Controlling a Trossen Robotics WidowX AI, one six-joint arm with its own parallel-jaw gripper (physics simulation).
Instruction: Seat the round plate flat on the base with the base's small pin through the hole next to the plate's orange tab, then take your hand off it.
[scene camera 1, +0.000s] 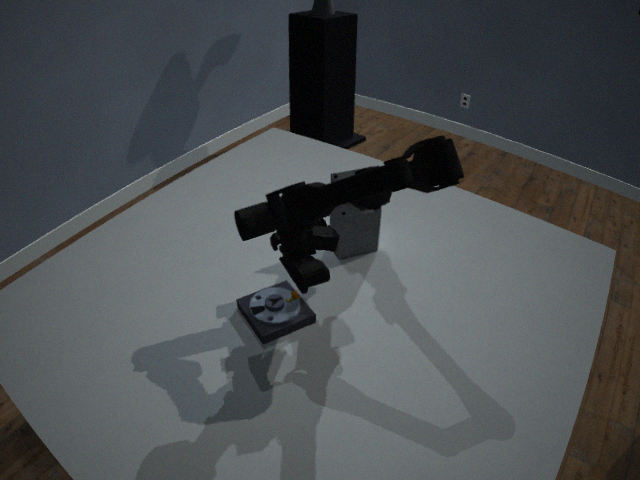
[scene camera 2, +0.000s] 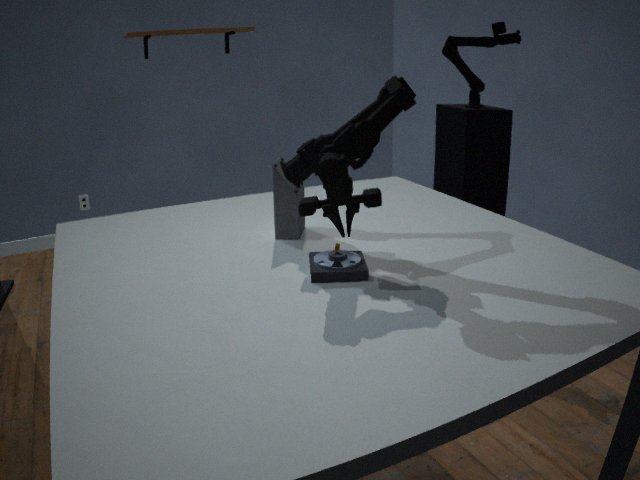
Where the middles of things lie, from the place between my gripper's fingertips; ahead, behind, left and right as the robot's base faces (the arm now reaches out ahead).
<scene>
The round pale plate (scene camera 1: 291, 309) lies 5 cm ahead of my hand, 4 cm to the right of it and 3 cm below it. The rest, counted from my hand: dark square base (scene camera 1: 266, 333) (5 cm below, 5 cm ahead, 4 cm to the right).
</scene>
